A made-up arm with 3 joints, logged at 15 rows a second.
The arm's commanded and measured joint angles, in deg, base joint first. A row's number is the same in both.
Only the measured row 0 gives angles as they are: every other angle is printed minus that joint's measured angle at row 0.
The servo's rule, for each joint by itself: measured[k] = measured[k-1] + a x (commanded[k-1-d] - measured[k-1]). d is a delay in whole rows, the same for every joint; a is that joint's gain. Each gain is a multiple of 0.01, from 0.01 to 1. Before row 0 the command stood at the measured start. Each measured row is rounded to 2 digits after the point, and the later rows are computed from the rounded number. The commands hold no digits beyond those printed.
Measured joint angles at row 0:
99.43, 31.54, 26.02
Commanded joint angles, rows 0 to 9:
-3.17, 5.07, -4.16
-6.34, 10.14, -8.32
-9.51, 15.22, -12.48
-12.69, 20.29, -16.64
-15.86, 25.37, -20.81
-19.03, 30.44, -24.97
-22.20, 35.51, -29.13
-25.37, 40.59, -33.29
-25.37, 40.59, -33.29
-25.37, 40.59, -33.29
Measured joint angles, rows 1 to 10:
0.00, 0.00, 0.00
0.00, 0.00, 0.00
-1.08, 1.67, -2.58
-2.87, 4.47, -6.14
-5.13, 8.02, -10.07
-7.70, 12.07, -14.14
-10.47, 16.46, -18.28
-13.38, 21.07, -22.43
-16.38, 25.84, -26.58
-19.44, 30.71, -30.74
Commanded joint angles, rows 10 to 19:
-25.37, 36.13, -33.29
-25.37, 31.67, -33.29
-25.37, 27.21, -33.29
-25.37, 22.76, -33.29
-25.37, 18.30, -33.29
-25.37, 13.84, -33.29
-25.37, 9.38, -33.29
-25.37, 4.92, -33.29
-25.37, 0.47, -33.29
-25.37, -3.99, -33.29
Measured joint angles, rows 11 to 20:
-21.46, 33.97, -32.32
-22.79, 36.15, -32.92
-23.67, 36.14, -33.15
-24.25, 34.66, -33.24
-24.63, 32.20, -33.27
-24.88, 29.08, -33.28
-25.05, 25.52, -33.29
-25.16, 21.67, -33.29
-25.23, 17.61, -33.29
-25.28, 13.42, -33.29

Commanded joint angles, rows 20 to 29:
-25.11, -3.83, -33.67
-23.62, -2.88, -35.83
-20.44, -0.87, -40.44
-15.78, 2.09, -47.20
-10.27, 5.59, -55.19
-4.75, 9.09, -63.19
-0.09, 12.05, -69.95
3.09, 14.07, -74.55
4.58, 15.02, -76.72
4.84, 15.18, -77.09
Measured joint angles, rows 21 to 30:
-25.31, 9.15, -33.29
-25.33, 4.81, -33.29
-25.26, 1.96, -33.53
-24.70, 0.36, -34.96
-23.25, -0.05, -38.36
-20.71, 0.66, -43.84
-17.16, 2.29, -50.88
-12.94, 4.53, -58.51
-8.57, 7.01, -65.60
-4.61, 9.34, -71.15

